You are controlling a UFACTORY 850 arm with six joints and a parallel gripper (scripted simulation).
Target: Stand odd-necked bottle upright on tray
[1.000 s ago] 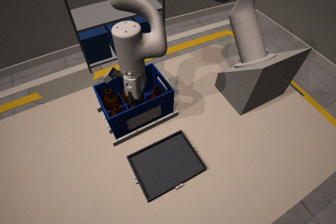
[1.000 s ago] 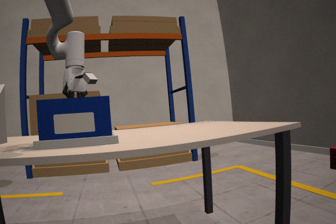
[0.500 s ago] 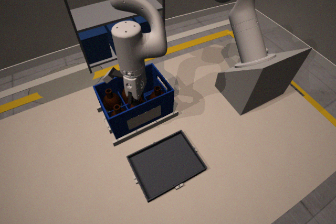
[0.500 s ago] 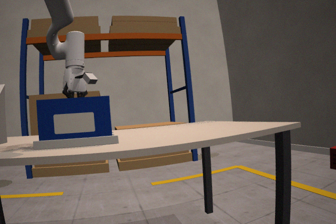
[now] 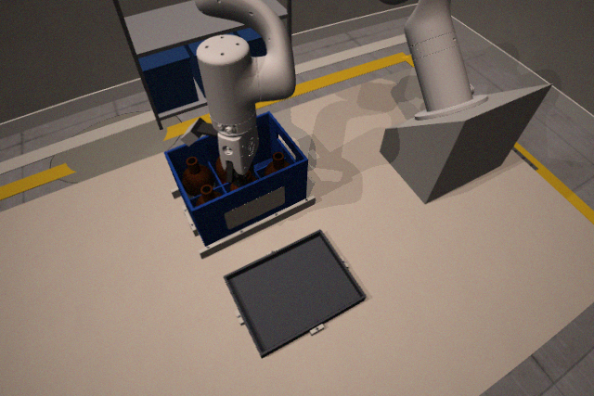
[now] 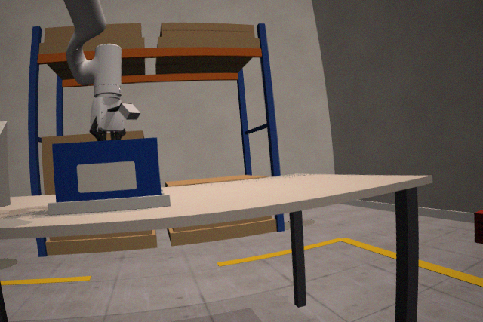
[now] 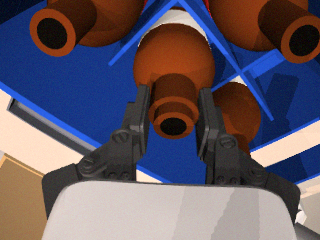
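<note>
The brown bottle is 70 mm below my hand. Round my hand: dark grey tray (230 mm to the left, 150 mm below, 30 mm behind); crate (80 mm below, 40 mm to the right, 10 mm ahead).
</note>
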